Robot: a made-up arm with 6 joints. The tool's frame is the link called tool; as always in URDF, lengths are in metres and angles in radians. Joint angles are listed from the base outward. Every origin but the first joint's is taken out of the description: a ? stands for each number. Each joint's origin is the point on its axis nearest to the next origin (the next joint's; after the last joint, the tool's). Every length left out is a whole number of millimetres.
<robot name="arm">
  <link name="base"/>
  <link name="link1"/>
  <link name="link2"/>
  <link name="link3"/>
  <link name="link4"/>
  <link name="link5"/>
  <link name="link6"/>
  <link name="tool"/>
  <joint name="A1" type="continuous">
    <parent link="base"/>
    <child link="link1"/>
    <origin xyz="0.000 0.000 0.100"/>
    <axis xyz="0 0 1"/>
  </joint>
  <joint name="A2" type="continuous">
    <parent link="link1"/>
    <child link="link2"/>
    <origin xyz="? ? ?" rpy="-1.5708 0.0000 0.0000"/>
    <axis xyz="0 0 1"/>
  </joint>
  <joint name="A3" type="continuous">
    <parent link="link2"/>
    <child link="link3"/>
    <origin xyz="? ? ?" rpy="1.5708 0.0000 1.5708"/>
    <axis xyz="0 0 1"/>
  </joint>
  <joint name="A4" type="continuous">
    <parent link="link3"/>
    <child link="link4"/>
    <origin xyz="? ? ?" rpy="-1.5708 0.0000 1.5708"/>
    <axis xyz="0 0 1"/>
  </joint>
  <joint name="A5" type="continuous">
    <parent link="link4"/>
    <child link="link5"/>
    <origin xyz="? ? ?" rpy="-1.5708 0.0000 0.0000"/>
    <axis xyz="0 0 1"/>
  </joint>
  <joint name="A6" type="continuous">
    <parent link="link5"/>
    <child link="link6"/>
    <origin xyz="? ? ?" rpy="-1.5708 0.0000 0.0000"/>
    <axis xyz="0 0 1"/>
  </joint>
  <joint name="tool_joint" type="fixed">
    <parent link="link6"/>
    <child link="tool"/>
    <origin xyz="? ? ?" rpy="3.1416 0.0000 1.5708"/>
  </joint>
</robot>
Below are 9 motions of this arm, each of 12 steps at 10 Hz.
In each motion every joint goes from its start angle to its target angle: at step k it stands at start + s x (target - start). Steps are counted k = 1, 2, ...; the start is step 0. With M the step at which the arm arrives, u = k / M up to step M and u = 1 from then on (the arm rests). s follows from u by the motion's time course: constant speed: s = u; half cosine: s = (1 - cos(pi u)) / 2; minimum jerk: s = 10 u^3 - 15 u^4 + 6 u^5.
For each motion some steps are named. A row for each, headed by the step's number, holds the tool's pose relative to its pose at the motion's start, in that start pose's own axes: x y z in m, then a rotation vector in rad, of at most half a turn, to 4 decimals.
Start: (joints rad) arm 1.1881 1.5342 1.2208 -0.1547 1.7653 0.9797
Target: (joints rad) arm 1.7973 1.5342 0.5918 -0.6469 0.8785 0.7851
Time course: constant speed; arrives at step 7
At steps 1, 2, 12:
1: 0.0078 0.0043 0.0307 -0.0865 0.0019 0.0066
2: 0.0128 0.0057 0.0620 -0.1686 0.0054 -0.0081
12: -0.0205 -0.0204 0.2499 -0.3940 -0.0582 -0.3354

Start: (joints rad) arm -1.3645 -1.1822 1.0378 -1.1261 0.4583 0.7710
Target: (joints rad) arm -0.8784 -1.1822 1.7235 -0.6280 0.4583 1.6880
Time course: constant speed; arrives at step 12
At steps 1, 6, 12:
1: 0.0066 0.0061 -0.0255 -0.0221 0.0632 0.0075
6: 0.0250 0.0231 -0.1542 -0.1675 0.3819 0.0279
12: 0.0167 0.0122 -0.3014 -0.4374 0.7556 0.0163

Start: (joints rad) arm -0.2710 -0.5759 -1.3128 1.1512 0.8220 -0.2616
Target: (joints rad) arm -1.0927 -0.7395 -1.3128 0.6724 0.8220 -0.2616
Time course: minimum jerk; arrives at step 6
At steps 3, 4, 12:
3: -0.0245 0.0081 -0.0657 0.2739 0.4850 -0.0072
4: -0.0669 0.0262 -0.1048 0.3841 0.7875 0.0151
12: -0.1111 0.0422 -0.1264 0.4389 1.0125 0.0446

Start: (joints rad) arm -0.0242 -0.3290 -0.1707 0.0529 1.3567 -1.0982
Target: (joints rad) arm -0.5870 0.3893 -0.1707 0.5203 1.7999 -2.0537
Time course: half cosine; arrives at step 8
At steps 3, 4, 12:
3: -0.0810 0.1964 -0.0612 -0.0242 0.1439 0.5434
4: -0.1775 0.2956 -0.0799 -0.0200 0.1985 0.8760
12: -0.4976 0.4127 -0.0647 -0.0005 0.2055 1.6945

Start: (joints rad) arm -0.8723 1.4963 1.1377 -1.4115 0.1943 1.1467
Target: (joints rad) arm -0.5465 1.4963 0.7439 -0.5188 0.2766 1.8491
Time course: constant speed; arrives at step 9
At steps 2, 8, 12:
2: -0.0275 -0.0605 0.0253 0.1577 -0.1245 0.0097
8: -0.0942 -0.2448 0.0283 0.6486 -0.4973 0.0452
12: -0.1013 -0.2723 0.0209 0.7312 -0.5576 0.0548

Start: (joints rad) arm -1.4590 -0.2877 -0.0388 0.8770 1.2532 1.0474
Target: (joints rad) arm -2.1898 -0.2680 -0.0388 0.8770 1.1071 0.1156
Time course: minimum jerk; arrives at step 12
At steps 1, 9, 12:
1: 0.0000 0.0012 0.0004 -0.0031 0.0021 0.0045
9: -0.0995 0.1847 -0.0059 -0.3529 0.5588 0.7238
12: -0.1223 0.1999 -0.0086 -0.3653 0.6435 0.7930

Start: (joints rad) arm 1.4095 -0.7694 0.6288 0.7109 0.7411 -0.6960
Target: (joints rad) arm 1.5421 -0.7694 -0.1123 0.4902 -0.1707 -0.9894
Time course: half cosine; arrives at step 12
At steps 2, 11, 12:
2: 0.0011 0.0043 0.0048 0.0423 0.0029 0.0326
11: 0.0432 -0.0058 0.0809 0.5469 -0.0130 0.2788
12: 0.0445 -0.0070 0.0822 0.5542 -0.0147 0.2804

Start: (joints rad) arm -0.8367 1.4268 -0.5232 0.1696 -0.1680 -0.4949
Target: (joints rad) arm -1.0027 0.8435 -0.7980 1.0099 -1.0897 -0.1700
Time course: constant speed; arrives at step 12
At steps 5, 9, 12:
5: -0.0832 0.0363 0.0474 0.2122 -0.1897 0.1124
9: -0.1258 0.0477 0.0373 0.3990 -0.2152 0.1756
12: -0.1377 0.0490 0.0076 0.5446 -0.1714 0.1899

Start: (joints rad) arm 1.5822 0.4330 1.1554 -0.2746 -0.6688 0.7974
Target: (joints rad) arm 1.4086 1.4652 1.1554 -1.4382 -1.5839 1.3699
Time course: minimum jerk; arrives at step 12
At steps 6, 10, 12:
6: -0.1638 -0.2350 -0.0871 0.8481 -0.1392 -1.0719
10: -0.2709 -0.1509 -0.2493 1.8046 -0.5144 -1.6343
12: -0.2680 -0.1398 -0.2578 1.8787 -0.5597 -1.6510

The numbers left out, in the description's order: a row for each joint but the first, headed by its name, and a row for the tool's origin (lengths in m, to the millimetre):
A2: 0.097 -0.210 0.000
A3: -0.048 -0.058 0.000
A4: -0.061 -0.088 0.000
A5: 0.019 0.050 0.000
A6: 0.114 -0.090 0.000
tool: -0.025 0.324 0.000

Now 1 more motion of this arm.
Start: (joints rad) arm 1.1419 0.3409 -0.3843 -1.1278 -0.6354 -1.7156
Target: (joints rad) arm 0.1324 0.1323 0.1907 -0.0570 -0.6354 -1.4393
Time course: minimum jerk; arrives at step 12
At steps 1, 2, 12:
1: -0.0019 -0.0013 0.0010 0.0038 -0.0018 -0.0037
2: -0.0133 -0.0090 0.0072 0.0259 -0.0132 -0.0253
12: -0.4031 0.0607 0.2622 0.2620 -0.6618 -0.4609

